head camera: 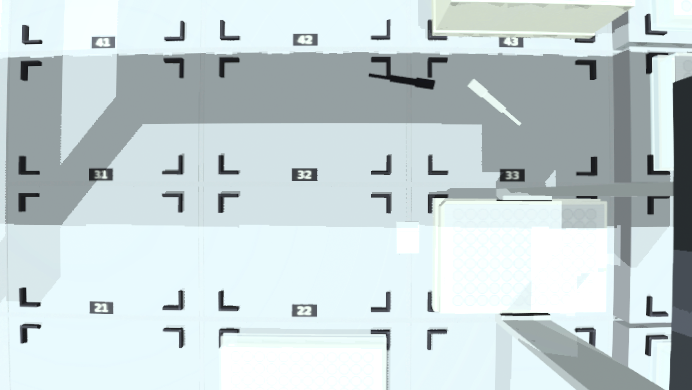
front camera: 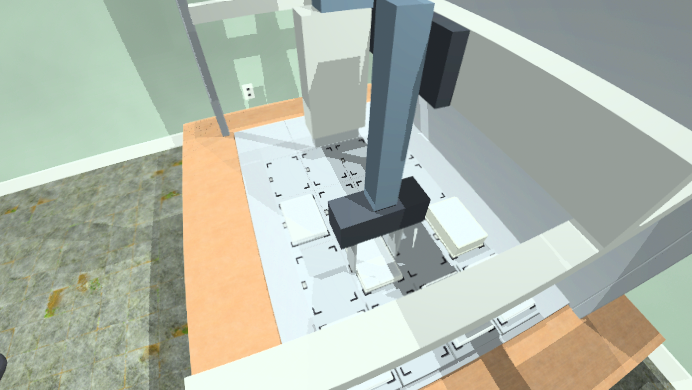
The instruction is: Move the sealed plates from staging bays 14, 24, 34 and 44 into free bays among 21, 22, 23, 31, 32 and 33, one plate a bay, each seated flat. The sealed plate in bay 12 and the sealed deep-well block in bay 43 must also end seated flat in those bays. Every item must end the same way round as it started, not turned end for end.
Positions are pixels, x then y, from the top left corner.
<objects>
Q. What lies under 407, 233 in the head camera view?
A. A small white square.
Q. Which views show my gripper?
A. The head camera view and the front camera view: all of them.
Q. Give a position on a sealed plate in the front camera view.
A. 304, 222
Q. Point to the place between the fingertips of my gripper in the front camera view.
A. At 371, 258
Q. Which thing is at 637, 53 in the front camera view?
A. A grey back panel.
</objects>
